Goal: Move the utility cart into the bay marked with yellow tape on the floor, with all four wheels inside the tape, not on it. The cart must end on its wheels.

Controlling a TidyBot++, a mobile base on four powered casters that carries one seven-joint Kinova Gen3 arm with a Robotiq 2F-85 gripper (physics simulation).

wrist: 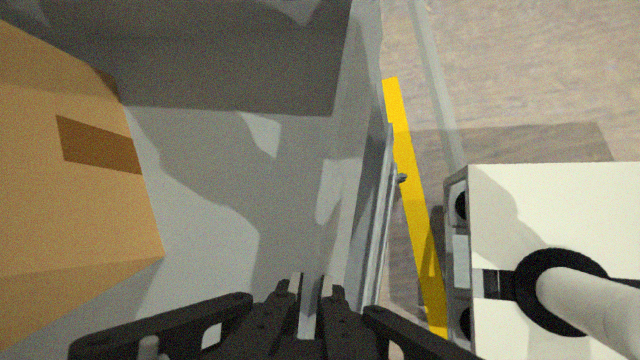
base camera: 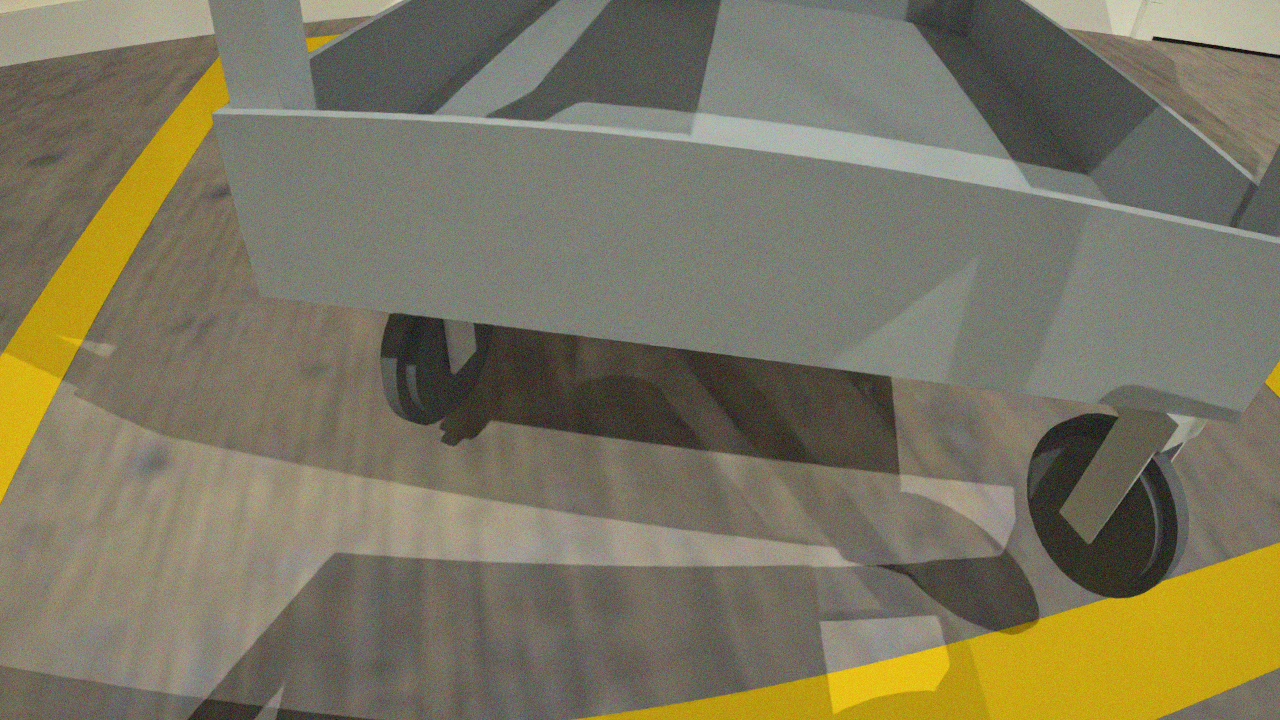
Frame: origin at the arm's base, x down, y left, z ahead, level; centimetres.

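Where they show: gripper, fingertip midpoint: (wrist: pixel 311 290); arm's base at its link origin: (wrist: pixel 564 292).
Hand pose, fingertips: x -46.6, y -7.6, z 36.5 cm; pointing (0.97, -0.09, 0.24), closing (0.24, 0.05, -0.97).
Each offset is from my fingertips to the top centre of the thing. "*": to the spot under its first point.
The grey utility cart (base camera: pixel 626 232) (wrist: pixel 210 240) stands upright on its wheels. In the base view its near left wheel @(dx +75.4, dy +16.7, dz +5.7 cm) (base camera: pixel 429 371) is on wooden floor, inside the left tape. Its near right wheel @(* dx +77.6, dy -17.6, dz -7.3 cm) (base camera: pixel 1109 510) is at the inner edge of the near yellow tape (base camera: pixel 1109 640); its lower edge meets or slightly overlaps the tape. The far wheels are hidden. In the wrist view, yellow tape (wrist: pixel 412 195) runs between the cart and the robot base. My gripper (wrist: pixel 311 290) is shut on the cart's rim at the near end.
A cardboard box @(* dx -1.2, dy -5.1, dz +19.5 cm) (wrist: pixel 70 200) sits in the cart's top tray at the left of the wrist view. My white base (wrist: pixel 560 210) is at the right, close to the cart. A pale wall (base camera: pixel 107 31) stands behind the left tape (base camera: pixel 116 223).
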